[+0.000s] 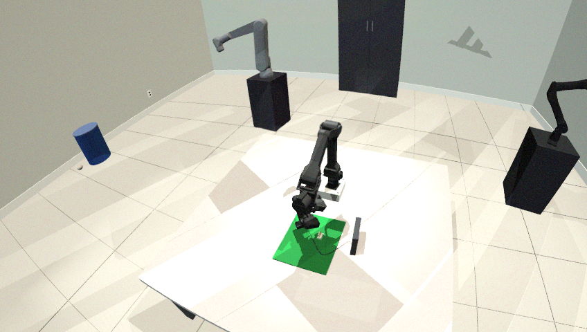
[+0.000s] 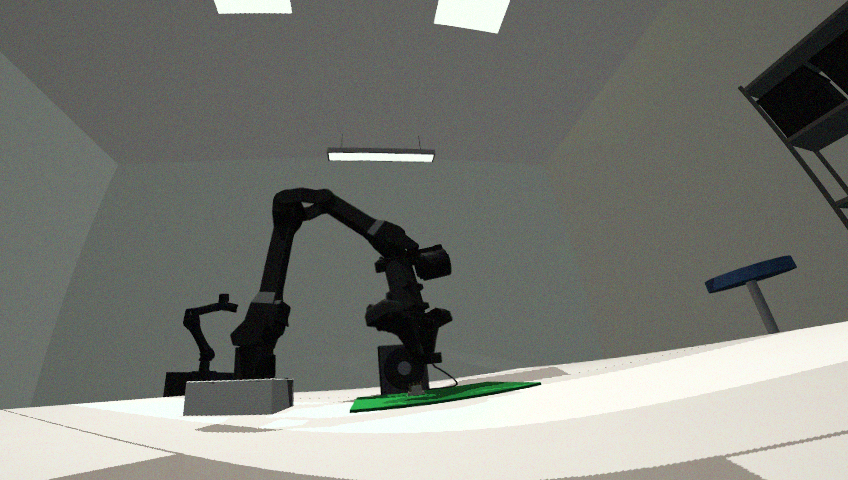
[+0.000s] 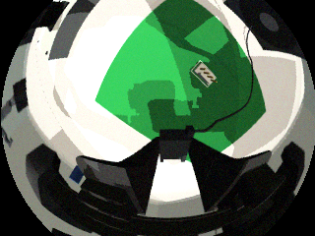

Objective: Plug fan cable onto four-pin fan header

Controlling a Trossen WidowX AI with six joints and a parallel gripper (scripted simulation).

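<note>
My gripper tip is 2 cm short of the green board, 5 cm to the right of it and 8 cm above it. Also, from my gripper tip: black plug 1 cm ahead, 1 cm to the right; then fan 4 cm behind, 23 cm to the left, 1 cm below; then white four-pin header 2 cm behind, 8 cm to the left, 7 cm below.
</note>
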